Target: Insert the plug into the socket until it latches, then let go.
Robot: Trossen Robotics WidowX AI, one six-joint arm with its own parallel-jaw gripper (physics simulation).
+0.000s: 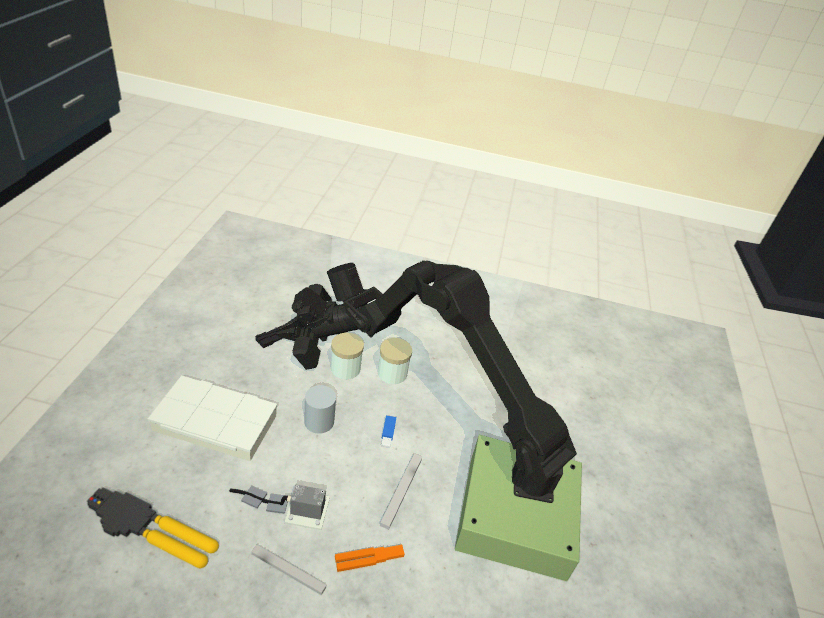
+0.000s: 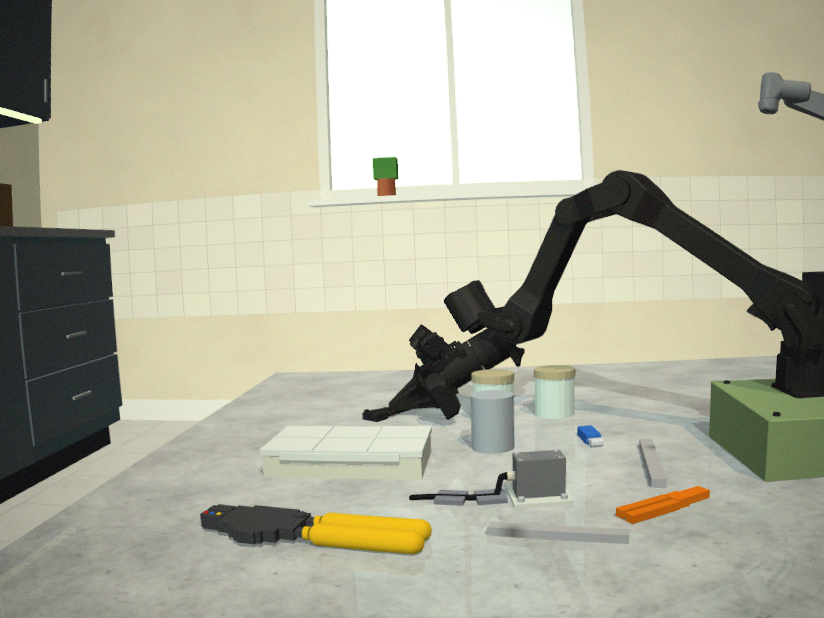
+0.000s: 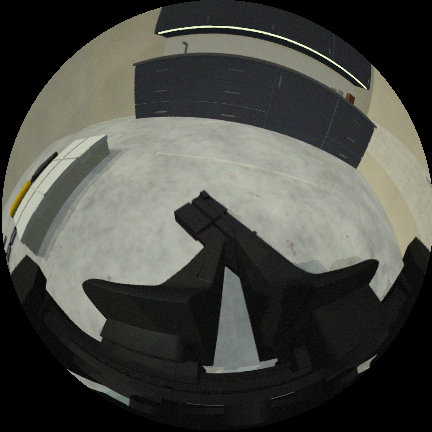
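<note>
The grey box-shaped socket sits on a small white base plate. The plug shows as a small pale end at the socket's left side, with a black cable running left over two grey flat pieces. How deep the plug sits and its latch are too small to tell. My gripper is shut, low over the table behind the white tiled box, well away from plug and socket. Dark bar-like parts show at its tips; no separate held thing can be made out.
A white tiled box and a grey cylinder stand between gripper and socket. Two lidded jars stand beside the arm. Grey bars, an orange clip, a blue stick and a yellow-handled tool lie around the socket.
</note>
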